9 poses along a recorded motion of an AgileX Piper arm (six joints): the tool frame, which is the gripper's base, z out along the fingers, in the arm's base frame.
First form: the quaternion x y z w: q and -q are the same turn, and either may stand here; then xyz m.
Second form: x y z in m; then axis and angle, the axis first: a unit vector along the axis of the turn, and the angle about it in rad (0 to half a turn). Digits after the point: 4 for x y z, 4 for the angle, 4 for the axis.
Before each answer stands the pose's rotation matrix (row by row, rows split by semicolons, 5 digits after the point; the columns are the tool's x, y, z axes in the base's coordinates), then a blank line. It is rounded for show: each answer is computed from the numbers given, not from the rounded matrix.
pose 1, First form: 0.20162 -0.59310 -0.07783 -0.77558 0.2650 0.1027 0.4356
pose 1, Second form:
0.28435 -0.35989 0.88861; -0.11843 0.90658 0.40507; -0.95138 -0.22042 0.21516

0.2650 0.1027 0.4356 -0.3194 0.9396 0.1233 1.3663
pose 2, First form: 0.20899 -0.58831 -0.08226 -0.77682 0.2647 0.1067 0.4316
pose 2, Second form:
0.29425 -0.37370 0.87964; -0.11810 0.89911 0.42148; -0.94840 -0.22791 0.22043

0.2647 0.1067 0.4316 -0.3319 0.9342 0.1306 1.3624
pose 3, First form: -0.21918 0.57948 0.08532 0.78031 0.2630 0.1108 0.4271
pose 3, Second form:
0.31385 -0.38717 0.86695; -0.12087 0.88936 0.44094; -0.94175 -0.24317 0.23233

0.2630 0.1108 0.4271 -0.3505 0.9266 0.1364 1.3513
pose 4, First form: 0.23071 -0.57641 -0.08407 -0.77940 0.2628 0.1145 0.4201
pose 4, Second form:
0.32137 -0.39701 0.85971; -0.13492 0.87941 0.45654; -0.93729 -0.26271 0.22905

0.2628 0.1145 0.4201 -0.3682 0.9200 0.1342 1.3542
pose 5, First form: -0.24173 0.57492 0.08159 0.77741 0.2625 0.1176 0.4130
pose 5, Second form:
0.32561 -0.40481 0.85446; -0.15109 0.86982 0.46967; -0.93335 -0.28203 0.22206

0.2625 0.1176 0.4130 -0.3843 0.9140 0.1297 1.3605
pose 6, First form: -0.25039 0.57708 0.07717 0.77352 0.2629 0.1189 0.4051
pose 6, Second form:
0.32205 -0.40837 0.85412; -0.16960 0.86270 0.47643; -0.93141 -0.29830 0.20857

0.2629 0.1189 0.4051 -0.3951 0.9105 0.1218 1.3728
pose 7, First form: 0.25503 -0.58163 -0.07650 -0.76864 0.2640 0.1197 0.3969
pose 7, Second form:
0.31170 -0.41427 0.85511; -0.17907 0.85821 0.48105; -0.93315 -0.30307 0.19333

0.2640 0.1197 0.3969 -0.3987 0.9093 0.1196 1.3882
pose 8, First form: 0.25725 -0.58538 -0.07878 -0.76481 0.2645 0.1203 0.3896
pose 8, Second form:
0.30224 -0.42169 0.85489; -0.18068 0.85523 0.48573; -0.93595 -0.30127 0.18230

0.2645 0.1203 0.3896 -0.3993 0.9086 0.1223 1.4001
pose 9, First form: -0.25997 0.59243 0.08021 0.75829 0.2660 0.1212 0.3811
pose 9, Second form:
0.28518 -0.42968 0.85677; -0.18638 0.85196 0.48931; -0.94018 -0.29923 0.16288

0.2660 0.1212 0.3811 -0.3988 0.9088 0.1230 1.4202
